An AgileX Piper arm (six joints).
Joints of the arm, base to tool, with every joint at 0 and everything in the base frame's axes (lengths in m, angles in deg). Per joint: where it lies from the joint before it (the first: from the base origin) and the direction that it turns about. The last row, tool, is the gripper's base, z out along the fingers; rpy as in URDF.
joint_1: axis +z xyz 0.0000 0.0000 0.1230
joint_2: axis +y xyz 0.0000 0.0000 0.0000
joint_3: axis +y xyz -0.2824 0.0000 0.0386
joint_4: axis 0.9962 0 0.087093 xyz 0.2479 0.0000 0.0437
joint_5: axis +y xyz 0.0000 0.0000 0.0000
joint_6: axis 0.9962 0 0.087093 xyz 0.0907 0.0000 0.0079
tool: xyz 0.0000 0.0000 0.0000 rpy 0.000 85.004 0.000
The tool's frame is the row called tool.
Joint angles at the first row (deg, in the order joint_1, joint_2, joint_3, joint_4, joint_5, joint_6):
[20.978 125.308 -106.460 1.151 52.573 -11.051]
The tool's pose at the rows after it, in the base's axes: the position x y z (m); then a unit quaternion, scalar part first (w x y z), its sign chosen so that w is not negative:
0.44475 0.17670 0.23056 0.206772 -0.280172 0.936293 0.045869
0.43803 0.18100 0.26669 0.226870 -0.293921 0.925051 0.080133
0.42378 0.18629 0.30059 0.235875 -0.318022 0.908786 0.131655
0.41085 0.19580 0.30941 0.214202 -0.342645 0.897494 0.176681
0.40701 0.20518 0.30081 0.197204 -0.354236 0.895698 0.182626
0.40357 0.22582 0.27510 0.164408 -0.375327 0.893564 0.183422
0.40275 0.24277 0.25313 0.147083 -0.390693 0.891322 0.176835
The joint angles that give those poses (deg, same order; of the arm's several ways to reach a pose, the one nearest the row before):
[21.029 124.146 -109.225 4.058 55.904 -13.845]
[21.029 121.712 -112.683 8.635 59.340 -16.874]
[21.028 118.853 -114.932 15.524 63.538 -21.078]
[21.649 117.984 -115.327 21.180 67.596 -23.962]
[22.819 118.616 -114.614 21.725 68.129 -24.401]
[25.383 121.248 -113.685 21.550 68.069 -24.876]
[27.479 123.902 -113.605 20.626 67.058 -25.004]

